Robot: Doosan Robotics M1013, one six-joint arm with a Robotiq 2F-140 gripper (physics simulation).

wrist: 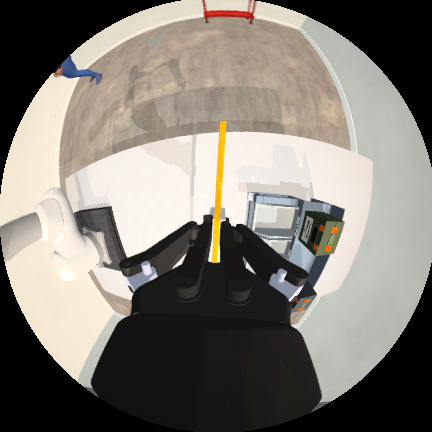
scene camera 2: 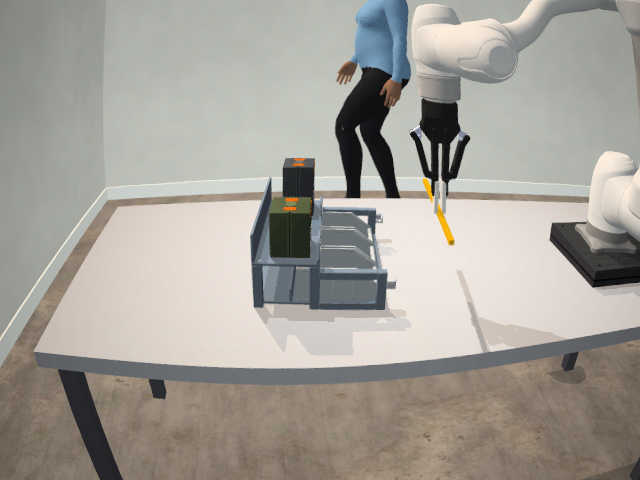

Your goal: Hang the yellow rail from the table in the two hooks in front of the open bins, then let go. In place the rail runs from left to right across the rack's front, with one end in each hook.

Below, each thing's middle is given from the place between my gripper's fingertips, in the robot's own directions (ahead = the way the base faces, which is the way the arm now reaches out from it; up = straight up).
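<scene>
The dark case [scene camera 2: 298,173] is 30 cm ahead of my hand, 28 cm to the right of it and 5 cm below it; going by their middles, it is the farthest from my hand of the things named here. The green case [scene camera 2: 290,218], for its part, is 30 cm ahead of my hand, 4 cm to the right of it and 6 cm below it. As for the yellow rail [wrist: 221,137], it is 3 cm to the right of my hand, and going by their middles it is the nearest to my hand of the things named here.
</scene>
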